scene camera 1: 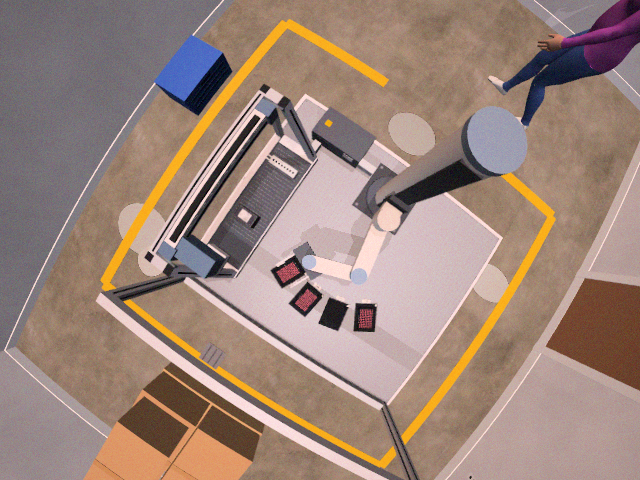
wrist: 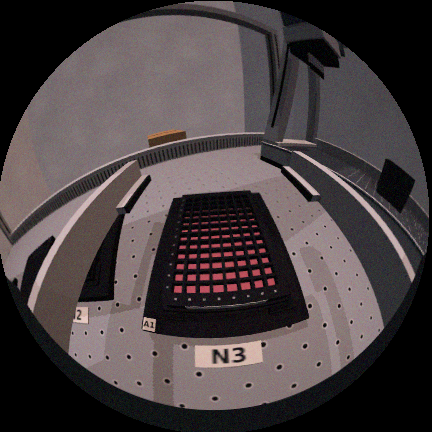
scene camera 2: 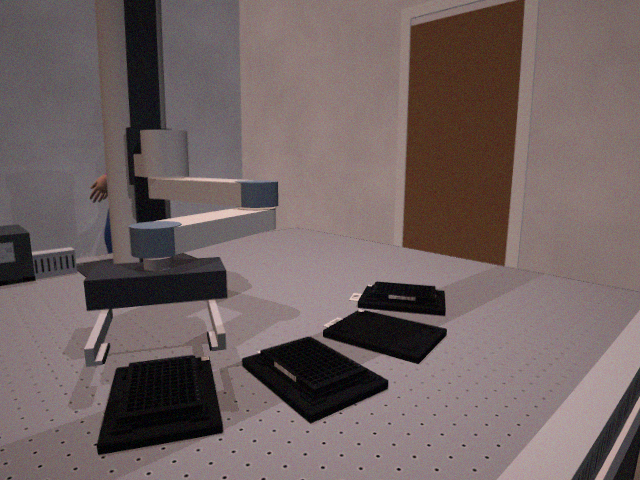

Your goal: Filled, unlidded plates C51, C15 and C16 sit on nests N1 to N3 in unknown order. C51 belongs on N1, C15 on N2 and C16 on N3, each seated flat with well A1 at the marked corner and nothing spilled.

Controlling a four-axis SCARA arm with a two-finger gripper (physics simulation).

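Frame: origin at the arm's base, x up, y right, z ahead, level; millimetres.
Where they show: gripper, fingertip midpoint: (scene camera 1: 283, 276) (wrist: 215, 159) (scene camera 2: 158, 349).
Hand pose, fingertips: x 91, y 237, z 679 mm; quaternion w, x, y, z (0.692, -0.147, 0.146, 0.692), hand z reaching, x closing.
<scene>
Things, the pixels of their top centre, and the offset from my fingertips. "pt": a spot on its surface instead. Level surfaces: height alone.
- plate C16, top centre: (wrist: 219, 229) (scene camera 2: 162, 382) (scene camera 1: 288, 272) dz -22, dx -52, dy -10 mm
- nest N3, top centre: (wrist: 220, 236) (scene camera 2: 162, 388) (scene camera 1: 288, 272) dz -23, dx -60, dy -10 mm
- nest's A1 tag, surface spot: (wrist: 149, 324) pt dz -70, dx -66, dy -90 mm
- second filled plate, top centre: (scene camera 2: 311, 359) (scene camera 1: 306, 300) dz +51, dx -52, dy -179 mm
- nest N2, top centre: (scene camera 2: 311, 366) (wrist: 81, 240) (scene camera 1: 306, 300) dz +51, dx -62, dy -179 mm
- third nest, top centre: (scene camera 2: 385, 327) (wrist: 29, 272) (scene camera 1: 333, 314) dz +33, dx -62, dy -355 mm
- farthest nest, top centre: (scene camera 2: 403, 293) (scene camera 1: 365, 318) dz -49, dx -60, dy -516 mm
- dark bed, surface height: dx -29 mm
- grey box, surface spot: (scene camera 1: 342, 135) pt dz -785, dx +37, dy +165 mm
My gripper (scene camera 2: 156, 348) (wrist: 215, 159) is open and empty, its fingertips above and behind plate C16 (scene camera 1: 287, 271) (scene camera 2: 162, 384) (wrist: 222, 250). C16 lies flat on nest N3 (scene camera 2: 160, 439) (wrist: 225, 327), wells pink; its front label is unreadable now. The nest's A1 tag (wrist: 149, 324) is at its near left corner. A second filled plate (scene camera 1: 305, 298) (scene camera 2: 312, 361) sits on nest N2 (scene camera 2: 310, 410), partly hidden by the left finger in the wrist view. The third nest (scene camera 1: 333, 313) (scene camera 2: 385, 334) is bare. Another filled plate (scene camera 1: 365, 318) (scene camera 2: 403, 290) sits on the farthest nest (scene camera 2: 400, 308); its name is unreadable.
The arm's column (scene camera 1: 429, 165) (scene camera 2: 116, 155) stands behind the nests. A gantry machine (scene camera 1: 217, 180) with a dark bed (scene camera 1: 258, 201) stands left of the deck in the overhead view. A grey box (scene camera 1: 342, 135) is near the column. A person (scene camera 1: 599, 51) stands beyond the yellow floor line (scene camera 1: 336, 51).
</scene>
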